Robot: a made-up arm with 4 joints. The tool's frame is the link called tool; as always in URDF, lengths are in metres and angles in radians.
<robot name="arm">
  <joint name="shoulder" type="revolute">
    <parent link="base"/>
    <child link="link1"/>
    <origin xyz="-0.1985 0.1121 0.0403" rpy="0 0 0"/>
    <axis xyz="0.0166 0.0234 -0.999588"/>
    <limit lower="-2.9" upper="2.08"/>
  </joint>
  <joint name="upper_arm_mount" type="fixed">
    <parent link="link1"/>
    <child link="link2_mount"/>
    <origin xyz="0.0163 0.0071 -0.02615" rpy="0 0 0"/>
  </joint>
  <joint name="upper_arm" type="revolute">
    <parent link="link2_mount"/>
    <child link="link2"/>
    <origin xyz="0.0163 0.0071 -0.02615" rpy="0 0 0"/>
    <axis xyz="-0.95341 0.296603 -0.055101"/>
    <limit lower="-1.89" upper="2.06"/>
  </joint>
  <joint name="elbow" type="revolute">
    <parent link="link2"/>
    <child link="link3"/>
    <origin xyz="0.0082 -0.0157 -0.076" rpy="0 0 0"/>
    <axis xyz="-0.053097 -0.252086 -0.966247"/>
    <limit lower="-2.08" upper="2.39"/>
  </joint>
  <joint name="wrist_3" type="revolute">
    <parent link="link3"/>
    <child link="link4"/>
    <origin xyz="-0.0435 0.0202 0.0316" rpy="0 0 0"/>
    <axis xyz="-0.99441 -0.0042 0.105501"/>
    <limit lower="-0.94" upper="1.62"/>
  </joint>
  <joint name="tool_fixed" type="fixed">
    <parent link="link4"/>
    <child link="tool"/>
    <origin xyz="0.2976 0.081 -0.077" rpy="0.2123 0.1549 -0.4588"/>
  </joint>
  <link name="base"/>
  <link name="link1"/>
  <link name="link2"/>
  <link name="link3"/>
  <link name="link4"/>
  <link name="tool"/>
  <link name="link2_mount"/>
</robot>
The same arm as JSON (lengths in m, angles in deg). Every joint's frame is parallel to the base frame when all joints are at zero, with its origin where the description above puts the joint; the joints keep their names.
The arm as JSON. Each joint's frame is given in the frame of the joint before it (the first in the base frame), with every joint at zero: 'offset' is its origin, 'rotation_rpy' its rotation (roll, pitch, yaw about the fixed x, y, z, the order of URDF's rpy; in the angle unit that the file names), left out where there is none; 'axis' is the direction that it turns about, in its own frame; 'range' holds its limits. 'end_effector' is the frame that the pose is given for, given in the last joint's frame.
{"length_unit": "m", "angle_unit": "deg", "chain": [{"id": "shoulder", "offset": [-0.1985, 0.1121, 0.0403], "axis": [0.0166, 0.0234, -0.999588], "range": [-166.16, 119.18]}, {"id": "upper_arm", "offset": [0.0326, 0.0142, -0.0523], "axis": [-0.95341, 0.296603, -0.055101], "range": [-108.29, 118.03]}, {"id": "elbow", "offset": [0.0082, -0.0157, -0.076], "axis": [-0.053102, -0.252111, -0.96624], "range": [-119.18, 136.94]}, {"id": "wrist_3", "offset": [-0.0435, 0.0202, 0.0316], "axis": [-0.99441, -0.0042, 0.105501], "range": [-53.86, 92.82]}], "end_effector": {"offset": [0.2976, 0.081, -0.077], "rotation_rpy": [12.16, 8.88, -26.29]}}
